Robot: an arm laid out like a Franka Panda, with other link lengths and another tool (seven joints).
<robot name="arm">
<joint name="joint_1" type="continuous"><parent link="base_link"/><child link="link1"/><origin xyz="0 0 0.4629"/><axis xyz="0 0 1"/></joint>
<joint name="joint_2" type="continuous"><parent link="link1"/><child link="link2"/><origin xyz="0 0 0"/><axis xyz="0 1 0"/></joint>
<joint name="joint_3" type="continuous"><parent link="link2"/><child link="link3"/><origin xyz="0 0 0.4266"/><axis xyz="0 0 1"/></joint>
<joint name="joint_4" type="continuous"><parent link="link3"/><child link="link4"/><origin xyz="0.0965 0 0"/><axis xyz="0 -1 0"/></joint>
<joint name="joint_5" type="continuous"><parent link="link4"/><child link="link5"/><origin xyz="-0.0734 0 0.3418"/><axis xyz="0 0 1"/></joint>
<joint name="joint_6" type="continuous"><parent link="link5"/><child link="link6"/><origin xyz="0 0 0"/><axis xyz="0 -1 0"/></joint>
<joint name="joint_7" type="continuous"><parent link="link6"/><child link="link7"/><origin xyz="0.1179 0 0"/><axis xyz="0 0 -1"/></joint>
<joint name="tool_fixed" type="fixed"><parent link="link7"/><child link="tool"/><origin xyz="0.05 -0.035 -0.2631" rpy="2.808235 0 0.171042"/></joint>
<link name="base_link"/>
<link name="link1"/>
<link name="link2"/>
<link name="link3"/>
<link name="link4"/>
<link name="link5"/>
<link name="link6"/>
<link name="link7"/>
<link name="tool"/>
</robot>
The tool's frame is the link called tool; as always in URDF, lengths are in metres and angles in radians. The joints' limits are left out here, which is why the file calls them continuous.
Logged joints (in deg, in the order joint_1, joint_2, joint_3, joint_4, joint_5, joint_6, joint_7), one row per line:
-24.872 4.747 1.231 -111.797 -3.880 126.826 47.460
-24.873 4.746 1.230 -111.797 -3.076 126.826 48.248
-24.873 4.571 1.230 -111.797 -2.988 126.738 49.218
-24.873 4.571 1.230 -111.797 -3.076 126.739 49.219
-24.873 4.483 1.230 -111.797 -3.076 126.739 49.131
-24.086 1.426 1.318 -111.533 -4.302 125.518 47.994
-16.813 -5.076 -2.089 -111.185 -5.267 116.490 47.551
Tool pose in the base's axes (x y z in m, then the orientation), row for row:
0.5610 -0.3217 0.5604 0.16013 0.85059 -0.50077 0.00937
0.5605 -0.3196 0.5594 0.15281 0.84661 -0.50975 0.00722
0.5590 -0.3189 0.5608 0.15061 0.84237 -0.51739 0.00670
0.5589 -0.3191 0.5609 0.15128 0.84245 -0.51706 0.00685
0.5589 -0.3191 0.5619 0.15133 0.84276 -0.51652 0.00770
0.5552 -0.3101 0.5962 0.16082 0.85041 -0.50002 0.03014
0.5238 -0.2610 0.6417 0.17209 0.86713 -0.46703 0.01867
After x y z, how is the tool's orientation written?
As a quaternion, w x y z.
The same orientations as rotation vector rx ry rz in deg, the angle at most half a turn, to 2 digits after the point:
139.23 -81.97 1.53
139.14 -83.78 1.19
138.61 -85.14 1.10
138.58 -85.05 1.13
138.62 -84.96 1.27
139.15 -81.81 4.93
141.00 -75.94 3.04

